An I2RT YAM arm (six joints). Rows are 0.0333 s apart.
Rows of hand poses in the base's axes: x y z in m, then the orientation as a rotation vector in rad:
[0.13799, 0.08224, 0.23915, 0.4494, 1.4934, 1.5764]
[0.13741, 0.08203, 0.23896, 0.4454, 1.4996, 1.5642]
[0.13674, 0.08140, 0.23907, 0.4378, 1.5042, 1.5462]
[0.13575, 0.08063, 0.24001, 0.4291, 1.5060, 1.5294]
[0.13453, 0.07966, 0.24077, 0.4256, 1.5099, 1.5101]
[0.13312, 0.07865, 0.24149, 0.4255, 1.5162, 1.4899]
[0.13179, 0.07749, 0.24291, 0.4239, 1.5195, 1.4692]
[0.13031, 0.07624, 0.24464, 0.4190, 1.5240, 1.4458]
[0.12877, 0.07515, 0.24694, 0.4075, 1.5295, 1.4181]
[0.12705, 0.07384, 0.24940, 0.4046, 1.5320, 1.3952]
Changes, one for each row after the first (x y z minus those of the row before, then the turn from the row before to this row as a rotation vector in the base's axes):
[-0.00058, -0.00021, -0.00019, -0.0113, -0.0003, -0.0039]
[-0.00067, -0.00063, 0.00011, -0.0154, -0.0044, -0.0071]
[-0.00099, -0.00077, 0.00094, -0.0140, -0.0066, -0.0071]
[-0.00122, -0.00097, 0.00076, -0.0143, -0.0025, -0.0099]
[-0.00141, -0.00101, 0.00072, -0.0145, 0.0011, -0.0108]
[-0.00133, -0.00116, 0.00142, -0.0142, -0.0019, -0.0118]
[-0.00148, -0.00125, 0.00173, -0.0177, -0.0032, -0.0116]
[-0.00154, -0.00109, 0.00230, -0.0234, -0.0068, -0.0111]
[-0.00172, -0.00131, 0.00246, -0.0158, -0.0032, -0.0129]

